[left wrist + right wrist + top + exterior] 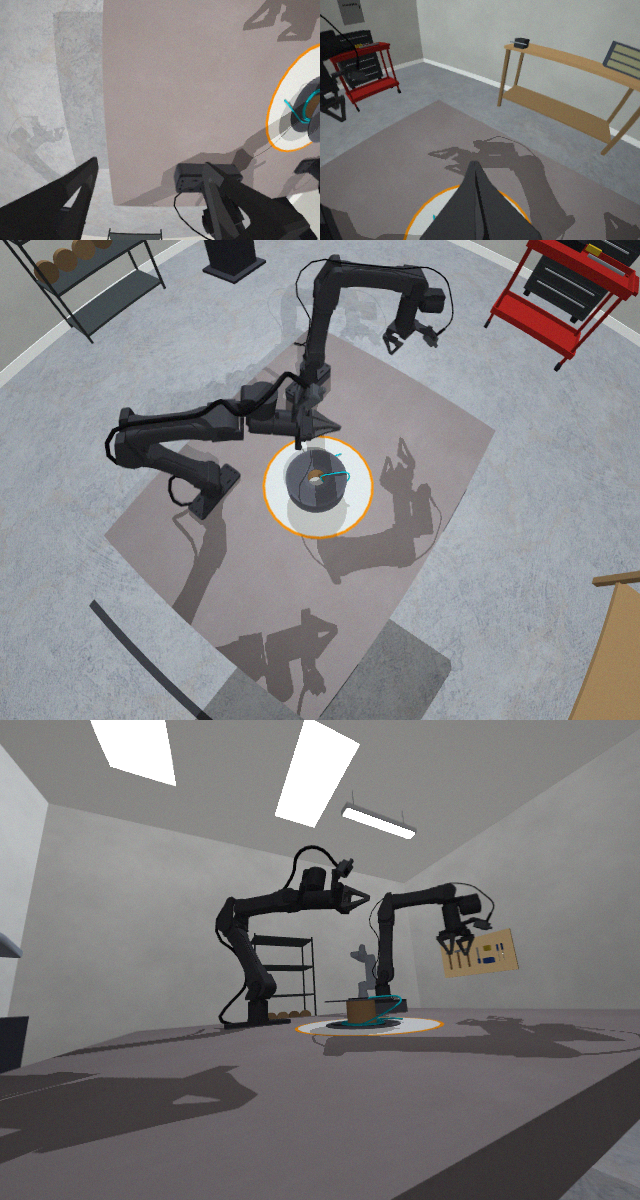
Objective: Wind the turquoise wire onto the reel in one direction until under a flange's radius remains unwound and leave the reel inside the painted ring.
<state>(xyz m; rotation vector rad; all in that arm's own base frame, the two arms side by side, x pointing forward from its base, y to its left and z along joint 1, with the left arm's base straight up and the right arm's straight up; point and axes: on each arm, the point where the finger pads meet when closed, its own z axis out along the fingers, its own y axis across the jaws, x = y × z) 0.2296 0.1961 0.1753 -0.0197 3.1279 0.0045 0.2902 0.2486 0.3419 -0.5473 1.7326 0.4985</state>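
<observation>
Right now my right hand is 3 cm past the reel, 3 cm to the left of it and 31 cm above it. Round my right hand: orange painted ring: 3 cm behind, 2 cm to the right, 34 cm below.
</observation>
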